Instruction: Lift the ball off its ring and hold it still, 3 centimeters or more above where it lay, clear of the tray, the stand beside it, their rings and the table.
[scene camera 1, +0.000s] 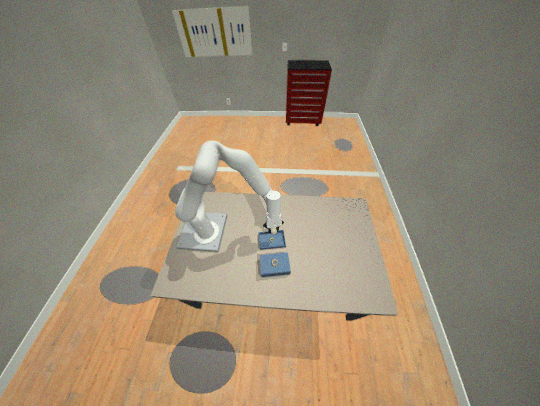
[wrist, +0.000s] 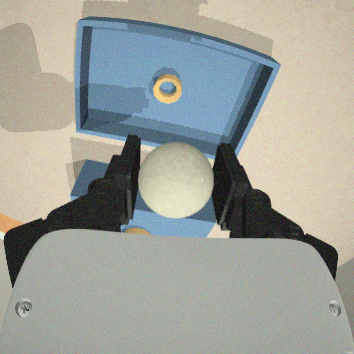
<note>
In view: the gripper (wrist: 176, 159), a cream ball (wrist: 175, 179), a blue stand (wrist: 144, 221) and a blue tray (wrist: 163, 83).
</note>
